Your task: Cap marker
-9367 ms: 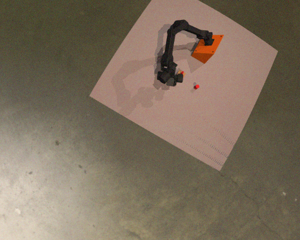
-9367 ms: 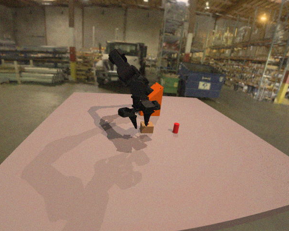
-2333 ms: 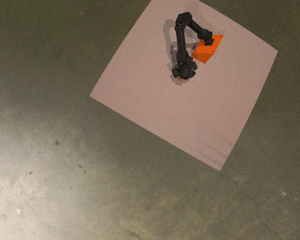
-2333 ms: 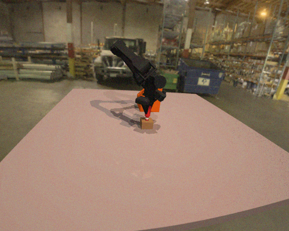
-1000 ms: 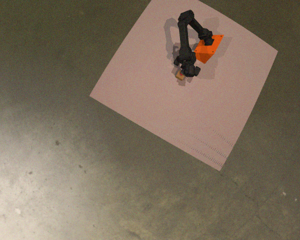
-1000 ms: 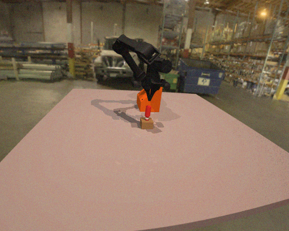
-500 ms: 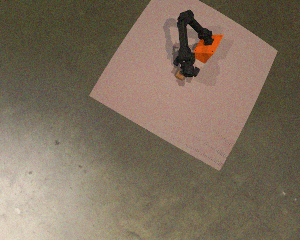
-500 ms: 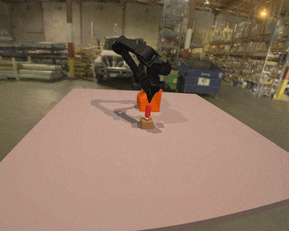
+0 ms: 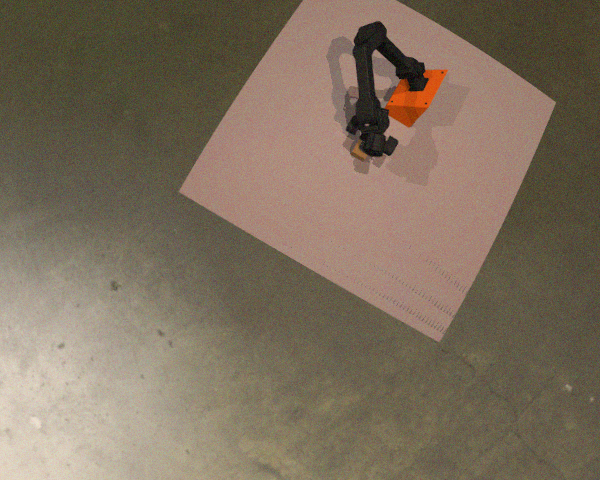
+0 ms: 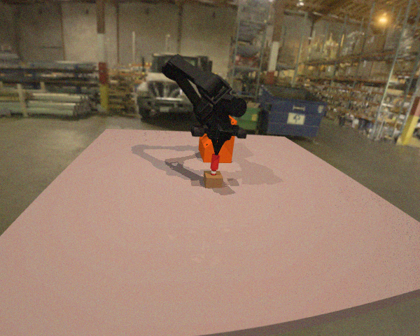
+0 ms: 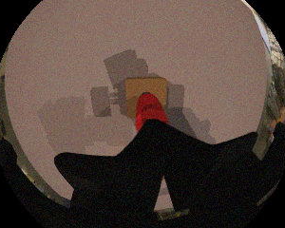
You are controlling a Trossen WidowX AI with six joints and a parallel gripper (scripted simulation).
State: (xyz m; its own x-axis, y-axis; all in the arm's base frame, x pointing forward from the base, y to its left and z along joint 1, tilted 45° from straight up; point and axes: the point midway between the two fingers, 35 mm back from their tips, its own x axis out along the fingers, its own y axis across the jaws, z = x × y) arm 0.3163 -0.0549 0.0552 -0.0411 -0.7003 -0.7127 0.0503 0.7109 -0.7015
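Right now my gripper tip is 30 mm above the red cap. From my gripper tip the other things lie so: holder block 100 mm below.
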